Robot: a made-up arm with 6 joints.
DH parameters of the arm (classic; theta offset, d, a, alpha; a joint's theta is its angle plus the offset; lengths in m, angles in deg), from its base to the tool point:
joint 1: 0 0.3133 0 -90
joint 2: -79.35 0 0.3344 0
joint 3: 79.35 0 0.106 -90
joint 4: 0 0.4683 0 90
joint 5: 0 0 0.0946 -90
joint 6: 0 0.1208 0 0
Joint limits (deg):
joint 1: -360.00..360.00
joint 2: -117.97..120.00
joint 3: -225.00..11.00
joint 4: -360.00..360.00
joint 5: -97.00..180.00
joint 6: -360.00..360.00
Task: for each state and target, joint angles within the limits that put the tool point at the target. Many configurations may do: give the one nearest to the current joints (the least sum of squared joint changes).
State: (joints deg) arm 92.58 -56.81 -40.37 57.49 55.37 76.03
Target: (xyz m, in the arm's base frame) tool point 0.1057 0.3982 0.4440
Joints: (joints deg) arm 71.11 -46.72 -22.40 55.61 51.25 76.03
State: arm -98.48 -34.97 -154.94 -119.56 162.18 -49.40
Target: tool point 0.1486 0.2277 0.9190
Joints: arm -139.32 -8.94 -190.96 -126.71 180.00 -49.40
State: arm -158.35 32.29 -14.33 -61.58 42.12 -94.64
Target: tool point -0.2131 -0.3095 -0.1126
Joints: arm -127.89 43.42 -42.16 -61.21 28.69 -94.64
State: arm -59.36 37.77 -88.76 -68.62 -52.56 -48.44
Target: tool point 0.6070 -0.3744 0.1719
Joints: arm -43.27 50.84 -85.76 -69.51 -48.12 -48.44
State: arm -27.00 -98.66 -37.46 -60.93 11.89 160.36
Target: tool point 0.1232 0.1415 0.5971
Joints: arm 7.89 -106.64 -3.68 -77.11 -17.43 160.36
